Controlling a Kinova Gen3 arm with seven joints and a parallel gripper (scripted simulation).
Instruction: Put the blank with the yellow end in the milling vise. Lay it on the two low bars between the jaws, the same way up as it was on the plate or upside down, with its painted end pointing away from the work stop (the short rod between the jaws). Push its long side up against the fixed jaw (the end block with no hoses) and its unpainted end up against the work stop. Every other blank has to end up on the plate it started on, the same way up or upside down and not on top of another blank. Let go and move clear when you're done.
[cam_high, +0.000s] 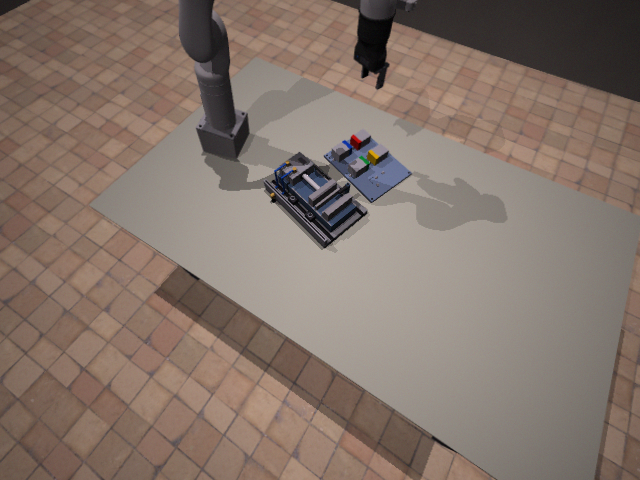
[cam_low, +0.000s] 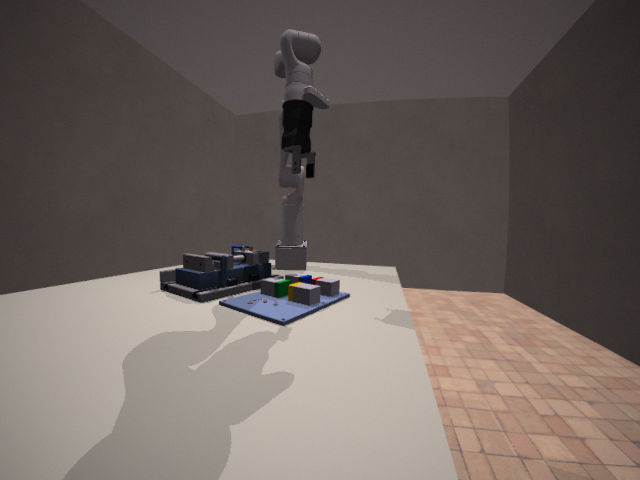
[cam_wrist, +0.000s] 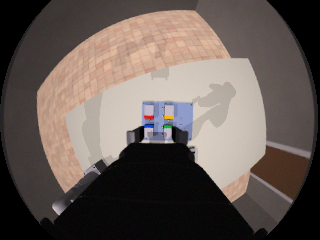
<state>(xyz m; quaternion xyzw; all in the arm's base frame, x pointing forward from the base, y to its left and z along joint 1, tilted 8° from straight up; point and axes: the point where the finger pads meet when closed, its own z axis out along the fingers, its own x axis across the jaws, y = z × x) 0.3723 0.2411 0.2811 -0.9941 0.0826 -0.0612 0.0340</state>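
Right now the yellow-ended blank is 29 cm below my hand, 5 cm ahead of it and 4 cm to the left of it. Also, from my hand: green-ended blank: 29 cm below, 5 cm to the right, 4 cm ahead; blue-ended blank: 29 cm below, 5 cm behind, 4 cm to the right; red-ended blank: 29 cm below, 5 cm to the left, 4 cm behind.
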